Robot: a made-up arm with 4 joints. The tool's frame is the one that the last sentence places.
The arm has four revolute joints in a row. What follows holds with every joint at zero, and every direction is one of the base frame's.
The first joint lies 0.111 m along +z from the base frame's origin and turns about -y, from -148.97 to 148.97 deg.
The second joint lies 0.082 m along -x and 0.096 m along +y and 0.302 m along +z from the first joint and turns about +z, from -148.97 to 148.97 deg.
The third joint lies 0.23 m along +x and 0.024 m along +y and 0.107 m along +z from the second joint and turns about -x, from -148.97 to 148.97 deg.
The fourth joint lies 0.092 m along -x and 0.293 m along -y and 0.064 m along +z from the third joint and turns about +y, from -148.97 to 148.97 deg.
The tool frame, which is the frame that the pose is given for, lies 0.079 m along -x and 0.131 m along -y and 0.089 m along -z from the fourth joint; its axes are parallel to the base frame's.
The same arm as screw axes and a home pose.
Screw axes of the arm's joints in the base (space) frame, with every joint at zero. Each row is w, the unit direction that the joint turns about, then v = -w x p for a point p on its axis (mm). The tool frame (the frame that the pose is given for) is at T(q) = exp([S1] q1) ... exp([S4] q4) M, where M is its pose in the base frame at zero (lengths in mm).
S1: w 0 -1 0 v 111 0 0
S2: w 0 0 1 v 96 82 0
S3: w -1 0 0 v 0 -520 120
S4: w 0 1 0 v -584 0 56
M: xyz -23 -304 495 (mm) rpy 0 0 0 (rad, as in URDF)
Joint limits (rad, base to tool): -2.6..2.6 -2.6..2.6 -2.6..2.6 -2.6..2.6

